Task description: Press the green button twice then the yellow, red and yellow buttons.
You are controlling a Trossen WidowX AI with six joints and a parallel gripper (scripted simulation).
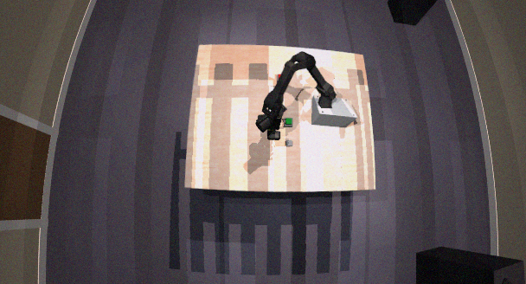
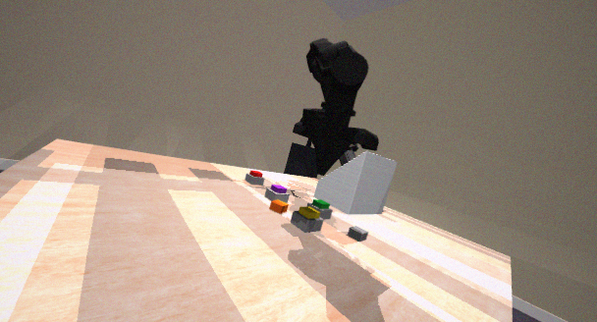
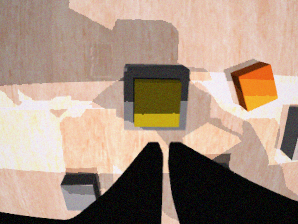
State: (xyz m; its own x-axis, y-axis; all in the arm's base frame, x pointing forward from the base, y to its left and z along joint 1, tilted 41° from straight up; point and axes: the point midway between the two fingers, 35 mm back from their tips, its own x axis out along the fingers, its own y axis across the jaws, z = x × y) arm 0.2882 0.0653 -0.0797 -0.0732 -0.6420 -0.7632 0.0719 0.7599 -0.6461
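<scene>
The yellow button is 80 mm below my gripper tip. The rest, counted from my gripper tip: orange block (110 mm below, 90 mm to the right); grey block (110 mm below, 100 mm behind, 70 mm to the left); green button (100 mm behind, 80 mm below, 50 mm to the right).
</scene>
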